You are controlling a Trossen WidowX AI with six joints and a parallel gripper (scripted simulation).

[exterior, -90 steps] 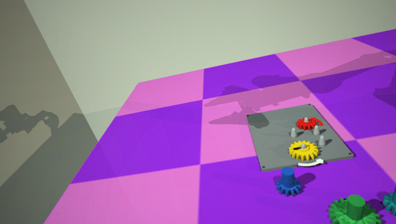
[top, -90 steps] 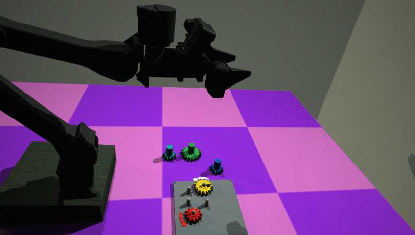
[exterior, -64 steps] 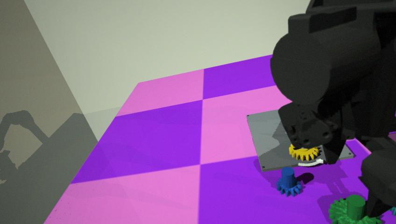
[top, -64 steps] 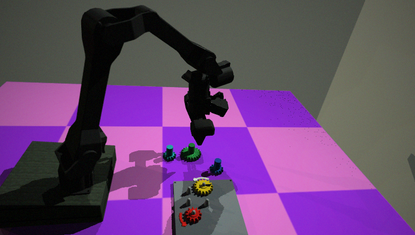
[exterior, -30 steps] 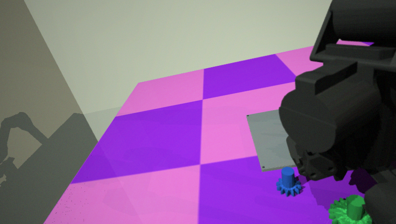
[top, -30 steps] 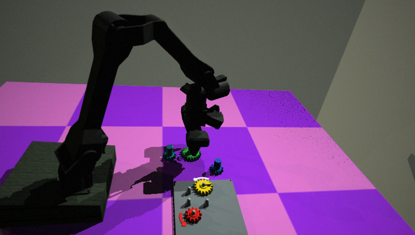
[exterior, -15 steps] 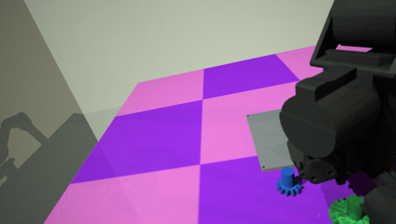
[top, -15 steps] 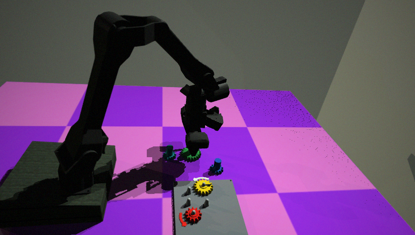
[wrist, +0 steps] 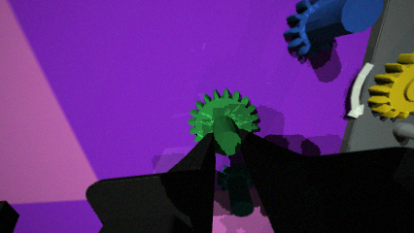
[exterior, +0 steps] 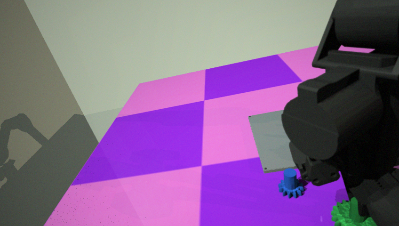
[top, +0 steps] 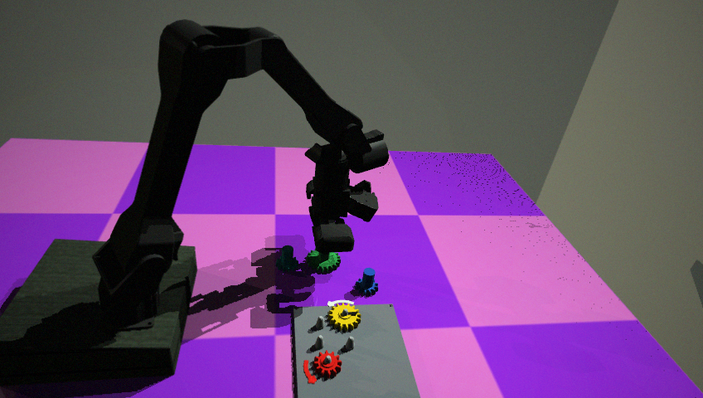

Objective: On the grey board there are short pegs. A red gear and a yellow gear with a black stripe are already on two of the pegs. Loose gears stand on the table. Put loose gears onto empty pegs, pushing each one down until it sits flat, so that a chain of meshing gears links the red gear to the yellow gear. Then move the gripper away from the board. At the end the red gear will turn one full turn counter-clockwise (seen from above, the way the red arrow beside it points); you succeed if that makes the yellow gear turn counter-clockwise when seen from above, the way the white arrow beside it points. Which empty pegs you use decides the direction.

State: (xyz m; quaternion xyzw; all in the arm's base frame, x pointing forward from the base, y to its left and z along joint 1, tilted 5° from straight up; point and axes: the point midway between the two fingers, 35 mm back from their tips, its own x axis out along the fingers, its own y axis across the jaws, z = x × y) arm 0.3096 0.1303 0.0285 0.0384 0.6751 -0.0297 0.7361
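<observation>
Now: gripper tip 230 mm to the left of the red gear, 50 mm past it and 10 mm above it. The rest, counted from my gripper tip: green gear (10 mm below); teal gear (70 mm behind, 10 mm below); blue gear (80 mm to the right, 60 mm ahead, 10 mm below).
</observation>
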